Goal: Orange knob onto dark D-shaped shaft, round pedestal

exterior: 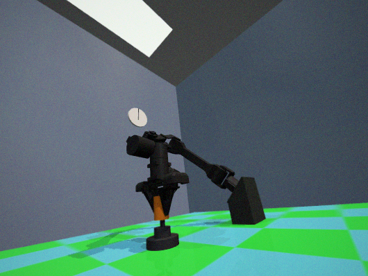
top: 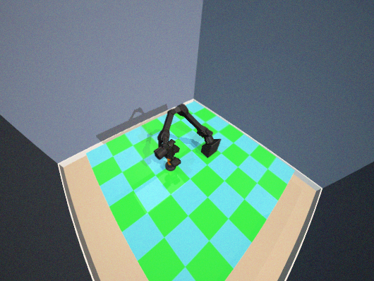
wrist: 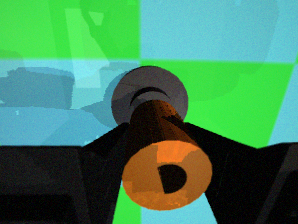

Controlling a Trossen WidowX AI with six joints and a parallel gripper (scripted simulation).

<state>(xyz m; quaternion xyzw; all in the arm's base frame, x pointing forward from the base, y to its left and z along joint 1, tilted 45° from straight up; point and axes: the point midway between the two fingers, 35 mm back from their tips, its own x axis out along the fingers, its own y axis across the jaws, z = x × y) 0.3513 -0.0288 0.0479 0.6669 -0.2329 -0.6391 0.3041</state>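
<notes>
The orange knob is 20 mm above my gripper tip. Round my gripper tip: pedestal (40 mm below).
</notes>
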